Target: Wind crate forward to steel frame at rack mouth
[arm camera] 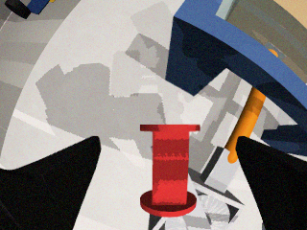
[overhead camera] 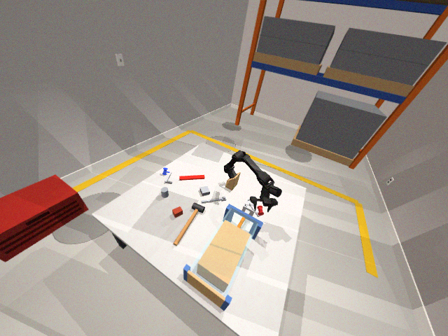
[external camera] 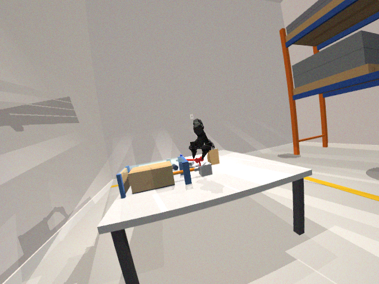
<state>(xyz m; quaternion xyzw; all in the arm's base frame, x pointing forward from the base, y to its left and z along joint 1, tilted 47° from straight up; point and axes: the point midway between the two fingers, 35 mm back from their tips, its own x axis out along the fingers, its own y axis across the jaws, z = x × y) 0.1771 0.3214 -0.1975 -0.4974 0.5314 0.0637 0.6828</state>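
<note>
My gripper tip is 20 mm above the red knob, 10 mm to the left of it and 10 mm past it. From my gripper tip the other things lie so: grey hand winch 130 mm below, 110 mm to the right, 70 mm behind; frame 100 mm ahead, 80 mm to the right, 50 mm below; red-knobbed winch handle 50 mm below, 40 mm to the right, 30 mm behind.
</note>
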